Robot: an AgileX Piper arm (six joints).
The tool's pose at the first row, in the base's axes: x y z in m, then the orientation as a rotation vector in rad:
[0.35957 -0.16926 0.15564 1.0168 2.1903 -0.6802]
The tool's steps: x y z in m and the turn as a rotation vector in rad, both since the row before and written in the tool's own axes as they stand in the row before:
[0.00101 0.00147 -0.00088 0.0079 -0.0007 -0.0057]
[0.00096 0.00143 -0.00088 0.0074 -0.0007 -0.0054]
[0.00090 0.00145 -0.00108 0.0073 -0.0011 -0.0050]
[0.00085 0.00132 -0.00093 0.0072 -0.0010 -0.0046]
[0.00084 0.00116 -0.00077 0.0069 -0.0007 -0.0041]
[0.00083 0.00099 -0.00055 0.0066 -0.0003 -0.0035]
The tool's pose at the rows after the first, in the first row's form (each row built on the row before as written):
[0.35995 -0.16735 0.15523 1.0145 2.1923 -0.6922]
[0.36032 -0.16549 0.15485 1.0123 2.1942 -0.7035]
[0.36068 -0.16351 0.15463 1.0102 2.1954 -0.7147]
[0.36101 -0.16174 0.15436 1.0085 2.1965 -0.7255]
[0.36127 -0.16017 0.15401 1.0073 2.1975 -0.7357]
[0.36146 -0.15886 0.15356 1.0068 2.1985 -0.7451]

